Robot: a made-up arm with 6 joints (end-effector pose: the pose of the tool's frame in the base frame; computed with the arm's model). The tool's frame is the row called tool. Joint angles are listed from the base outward.
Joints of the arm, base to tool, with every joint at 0 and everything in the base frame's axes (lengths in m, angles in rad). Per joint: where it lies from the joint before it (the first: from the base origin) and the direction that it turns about. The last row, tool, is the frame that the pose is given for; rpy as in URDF.
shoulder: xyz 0.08 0.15 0.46 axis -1 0 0
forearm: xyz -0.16 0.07 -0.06 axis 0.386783 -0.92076 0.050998
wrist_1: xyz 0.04 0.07 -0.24 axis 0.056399 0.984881 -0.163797
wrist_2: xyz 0.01 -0.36 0.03 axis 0 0 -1
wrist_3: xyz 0.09 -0.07 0.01 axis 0 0 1
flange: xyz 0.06 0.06 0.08 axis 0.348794 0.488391 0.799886
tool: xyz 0.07 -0.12 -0.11 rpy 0 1.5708 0
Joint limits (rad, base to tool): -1.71..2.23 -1.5..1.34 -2.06..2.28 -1.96..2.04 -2..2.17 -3.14..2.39
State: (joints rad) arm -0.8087 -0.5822 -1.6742 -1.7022 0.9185 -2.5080
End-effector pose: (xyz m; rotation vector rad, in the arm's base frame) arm -0.1036 0.0803 0.3513 0.3923 -0.7584 0.8815
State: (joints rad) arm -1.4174 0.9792 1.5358 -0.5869 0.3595 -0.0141
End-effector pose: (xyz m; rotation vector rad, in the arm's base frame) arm 0.3124 0.5386 0.3930 0.5117 0.4272 2.2210
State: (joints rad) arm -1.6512 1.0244 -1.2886 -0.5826 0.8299 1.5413
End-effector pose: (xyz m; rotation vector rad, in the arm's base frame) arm 0.1749 0.2562 0.3905 -0.5896 0.8439 0.0463
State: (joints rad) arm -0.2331 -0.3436 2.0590 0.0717 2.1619 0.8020
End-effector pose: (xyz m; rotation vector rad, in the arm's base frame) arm -0.2037 0.0024 0.2591 -0.8710 -0.4006 -2.6143
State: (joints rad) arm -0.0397 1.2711 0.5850 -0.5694 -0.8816 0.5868
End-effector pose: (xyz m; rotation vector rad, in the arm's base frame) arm 0.4545 0.0309 0.3279 0.2241 1.1062 0.8373
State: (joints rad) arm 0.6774 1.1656 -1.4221 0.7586 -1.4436 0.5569
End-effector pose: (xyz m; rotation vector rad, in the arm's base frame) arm 0.2677 -0.2334 0.5249 1.0615 -0.2484 1.2942
